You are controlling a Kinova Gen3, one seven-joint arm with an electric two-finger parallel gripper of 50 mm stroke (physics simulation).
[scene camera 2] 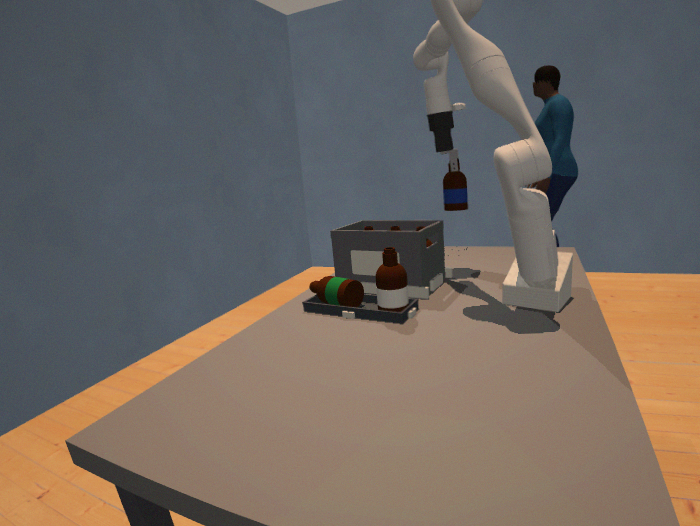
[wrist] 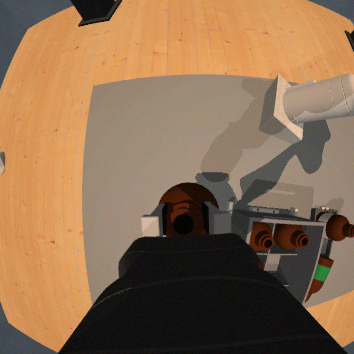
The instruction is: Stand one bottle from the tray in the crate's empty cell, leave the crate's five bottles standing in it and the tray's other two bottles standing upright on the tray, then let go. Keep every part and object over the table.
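Frame: origin at the arm's base, x ahead, y left, z up, level; metres.
Where they show: gripper, fingertip midpoint: (scene camera 2: 455, 170) (wrist: 184, 213); arm's base, link origin: (scene camera 2: 537, 268) (wrist: 291, 106).
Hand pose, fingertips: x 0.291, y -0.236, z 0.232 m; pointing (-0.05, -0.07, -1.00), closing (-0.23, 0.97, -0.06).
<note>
Things, the pixels of their centre, and the offset from my fingertips. "spot": a spot on its surface instead. Level surfaces: height alone.
- brown bottle with a blue label, body centre: (wrist: 187, 212) (scene camera 2: 454, 184) 0.004 m ahead, 0.003 m left, 0.044 m down
- grey crate, body centre: (wrist: 263, 269) (scene camera 2: 389, 254) 0.135 m ahead, 0.215 m left, 0.225 m down
- dark tray, surface spot: (scene camera 2: 370, 313) spot: 0.038 m ahead, 0.488 m left, 0.297 m down
- white-labelled bottle, body centre: (scene camera 2: 391, 280) (wrist: 336, 227) 0.008 m ahead, 0.433 m left, 0.231 m down
- green-labelled bottle, body centre: (scene camera 2: 332, 290) (wrist: 313, 279) 0.182 m ahead, 0.439 m left, 0.271 m down
- table, surface height: 0.313 m down
My gripper (scene camera 2: 454, 161) (wrist: 184, 213) is shut on the neck of a brown bottle with a blue label (scene camera 2: 455, 195) (wrist: 187, 195). The bottle hangs upright, higher than the crate's rim and beside the crate. The grey crate (scene camera 2: 421, 261) (wrist: 311, 262) stands on the table with brown bottles in it; my arm hides part of its inside in the wrist view. The dark tray (scene camera 2: 370, 313) is in front of the crate in the scene view. On it a white-labelled bottle (scene camera 2: 391, 282) (wrist: 338, 227) stands upright, and a green-labelled bottle (scene camera 2: 337, 290) (wrist: 321, 272) lies on its side.
The robot's base (scene camera 2: 537, 294) (wrist: 282, 112) stands on the table (scene camera 2: 396, 407) (wrist: 135, 130), to the right of the crate in the scene view. A person in a teal top (scene camera 2: 560, 127) stands behind the arm, beyond the table. Shadows fall beside the crate.
</note>
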